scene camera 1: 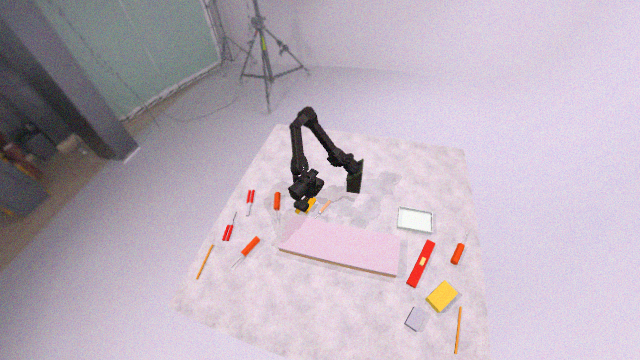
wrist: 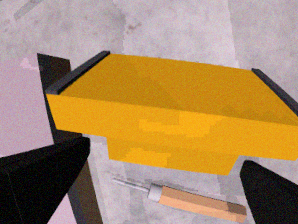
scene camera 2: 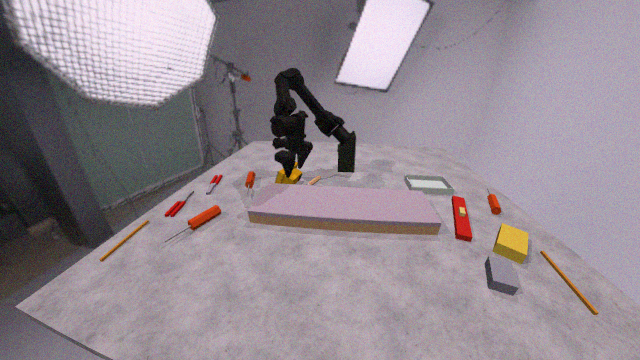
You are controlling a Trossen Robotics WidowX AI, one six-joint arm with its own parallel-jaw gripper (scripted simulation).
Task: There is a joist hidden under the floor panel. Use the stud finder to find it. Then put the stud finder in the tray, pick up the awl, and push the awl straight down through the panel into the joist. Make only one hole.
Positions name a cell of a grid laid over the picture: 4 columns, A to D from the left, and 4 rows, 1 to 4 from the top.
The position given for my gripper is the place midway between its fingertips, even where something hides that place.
My gripper (scene camera 2: B2) is open and holds nothing. I also see an awl (wrist: C4), a yellow stud finder (wrist: C3), a grey block (scene camera 2: D4), a yellow block (scene camera 2: D3) and a white tray (scene camera 1: C3).
My gripper also shows in the wrist view (wrist: C3). The white tray is seen too in scene camera 2 (scene camera 2: C3). The wrist view misses the grey block: it is out of frame. The wrist view does not show the yellow block: it is out of frame.
